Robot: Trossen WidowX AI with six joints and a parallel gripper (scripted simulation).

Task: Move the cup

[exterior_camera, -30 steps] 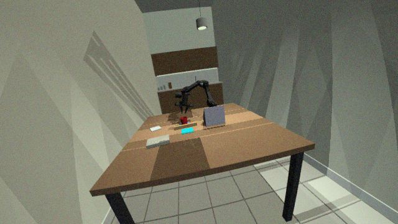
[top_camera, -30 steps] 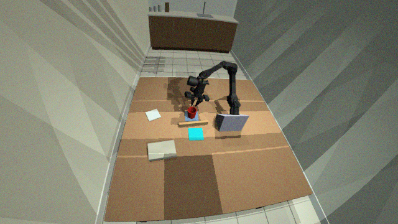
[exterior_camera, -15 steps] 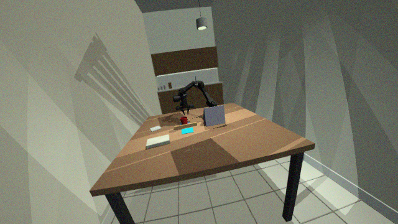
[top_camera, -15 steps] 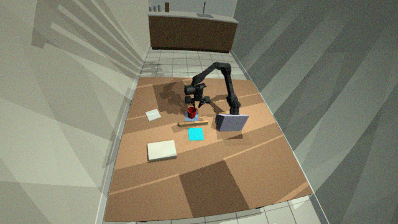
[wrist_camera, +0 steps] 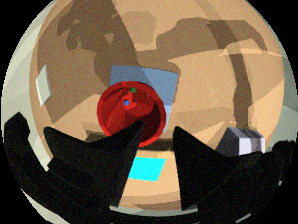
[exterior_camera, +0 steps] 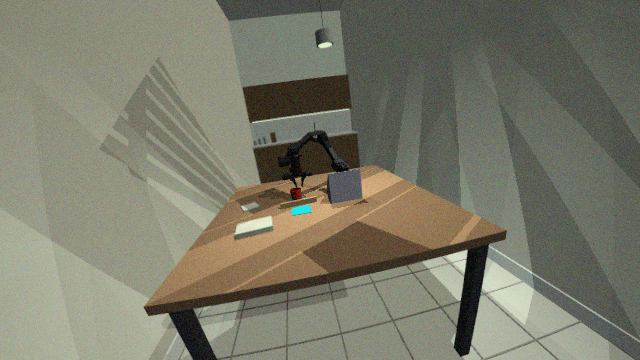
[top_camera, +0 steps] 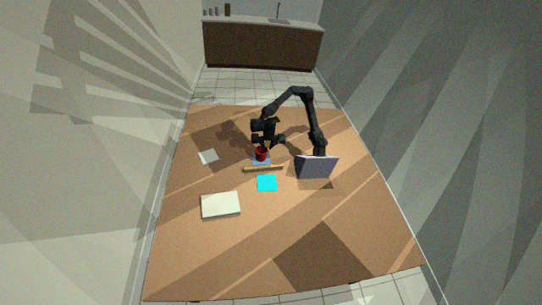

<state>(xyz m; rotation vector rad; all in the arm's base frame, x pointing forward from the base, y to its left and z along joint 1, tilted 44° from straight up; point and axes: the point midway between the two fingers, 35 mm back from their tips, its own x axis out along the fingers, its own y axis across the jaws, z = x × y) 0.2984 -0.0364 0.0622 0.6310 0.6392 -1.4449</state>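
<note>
My gripper tip is 40 mm above the red cup and 30 mm short of it. Round my gripper tip: pale blue pad (90 mm below, 30 mm ahead); then wooden bar (90 mm to the left, 80 mm below, 20 mm ahead); then blue marble (70 mm below, 50 mm ahead).
</note>
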